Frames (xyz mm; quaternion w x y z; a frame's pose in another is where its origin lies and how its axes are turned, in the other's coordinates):
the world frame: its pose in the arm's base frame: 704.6 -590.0 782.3 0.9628 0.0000 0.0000 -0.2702
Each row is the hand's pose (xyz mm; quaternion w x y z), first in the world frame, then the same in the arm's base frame.
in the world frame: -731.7 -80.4 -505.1 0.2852 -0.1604 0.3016 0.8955
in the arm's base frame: 37.9 -278.0 277.2 0.5166 -0.0729 0.3337 0.7851
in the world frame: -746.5 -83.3 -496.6 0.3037 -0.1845 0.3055 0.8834
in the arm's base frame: 23.8 -272.7 285.7 0.5311 -0.0951 0.3440 0.7685
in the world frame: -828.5 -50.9 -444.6 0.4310 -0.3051 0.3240 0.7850
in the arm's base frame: -29.4 -202.4 337.7 0.6271 -0.2062 0.3944 0.6393
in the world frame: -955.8 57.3 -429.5 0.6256 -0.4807 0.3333 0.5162
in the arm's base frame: -81.8 -43.8 352.8 0.7418 -0.3728 0.4508 0.3280
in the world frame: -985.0 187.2 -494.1 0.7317 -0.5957 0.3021 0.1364
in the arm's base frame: -39.2 82.4 288.2 0.7413 -0.4919 0.4518 -0.0664
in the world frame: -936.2 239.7 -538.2 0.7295 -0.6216 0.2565 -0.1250
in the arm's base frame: 29.8 101.8 244.1 0.6686 -0.5292 0.4149 -0.3175
